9 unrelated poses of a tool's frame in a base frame.
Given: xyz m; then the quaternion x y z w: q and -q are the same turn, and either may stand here.
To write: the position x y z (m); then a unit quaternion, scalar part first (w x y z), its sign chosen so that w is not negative. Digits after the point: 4 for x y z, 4 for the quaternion.
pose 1, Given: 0.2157 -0.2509 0.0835 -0.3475 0.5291 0.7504 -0.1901
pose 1, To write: 0.2157 -0.2509 0.0835 0.1901 0.3475 -0.5291 -0.7504
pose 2, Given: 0.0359 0.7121 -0.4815 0.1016 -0.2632 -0.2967 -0.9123
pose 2, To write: 0.0359 0.7121 -0.4815 0.9123 -0.1016 0.2632 0.2967
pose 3, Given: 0.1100 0.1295 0.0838 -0.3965 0.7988 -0.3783 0.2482
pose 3, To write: 0.1100 0.1295 0.0838 0.2482 -0.3965 0.7988 -0.3783
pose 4, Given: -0.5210 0.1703 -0.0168 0.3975 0.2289 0.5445 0.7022
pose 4, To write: -0.5210 0.1703 -0.0168 0.7022 0.3975 0.2289 0.5445
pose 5, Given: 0.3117 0.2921 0.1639 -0.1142 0.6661 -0.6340 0.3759
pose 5, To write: 0.3117 0.2921 0.1639 0.3759 -0.1142 0.6661 -0.6340
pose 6, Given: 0.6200 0.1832 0.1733 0.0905 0.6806 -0.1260 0.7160
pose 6, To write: 0.6200 0.1832 0.1733 0.7160 0.0905 0.6806 -0.1260
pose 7, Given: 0.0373 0.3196 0.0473 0.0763 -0.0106 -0.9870 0.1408
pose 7, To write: 0.0373 0.3196 0.0473 0.1408 0.0763 -0.0106 -0.9870
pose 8, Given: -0.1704 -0.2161 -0.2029 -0.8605 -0.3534 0.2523 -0.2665
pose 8, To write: -0.1704 -0.2161 -0.2029 0.2665 0.8605 0.3534 -0.2523
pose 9, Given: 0.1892 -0.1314 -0.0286 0.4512 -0.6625 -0.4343 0.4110
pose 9, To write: 0.1892 -0.1314 -0.0286 0.4110 0.4512 -0.6625 -0.4343
